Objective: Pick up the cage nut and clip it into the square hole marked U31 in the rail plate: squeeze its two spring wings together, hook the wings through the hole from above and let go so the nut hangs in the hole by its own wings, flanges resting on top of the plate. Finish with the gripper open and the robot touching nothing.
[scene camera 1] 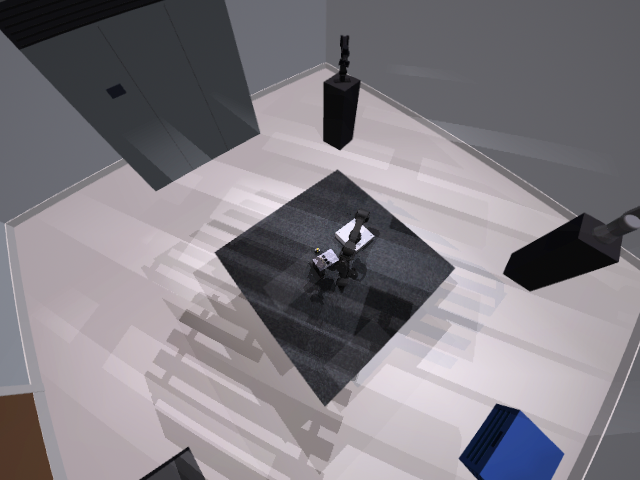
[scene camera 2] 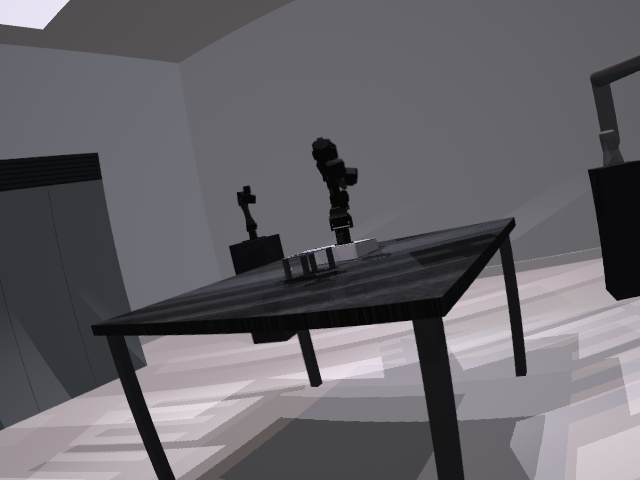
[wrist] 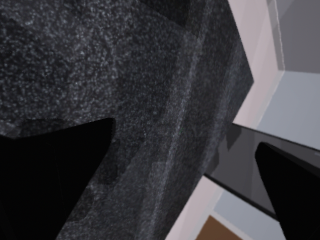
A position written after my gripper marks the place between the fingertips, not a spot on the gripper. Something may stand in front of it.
My gripper [scene camera 2: 346, 199] is open, holding nothing.
My gripper is seen too in the wrist view [wrist: 186, 137].
